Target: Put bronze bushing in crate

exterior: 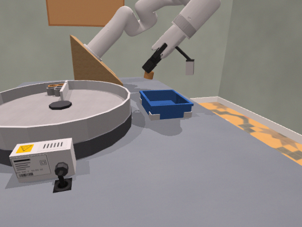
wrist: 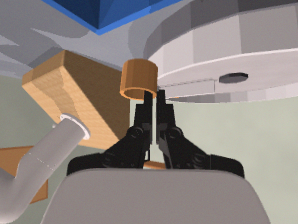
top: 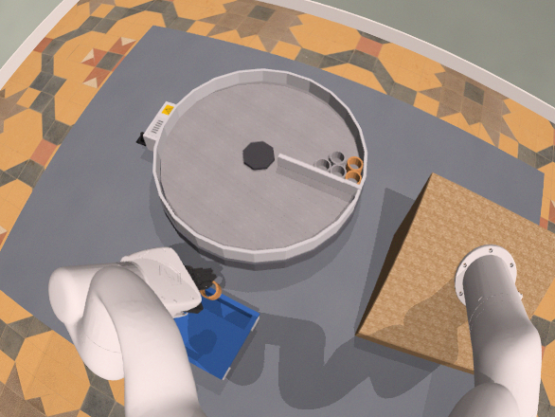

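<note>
My hand is 6 cm to the right of the blue crate and 14 cm above it. The rest, counted from my hand: grey turning table 7 cm ahead, 28 cm to the right, 11 cm below.
</note>
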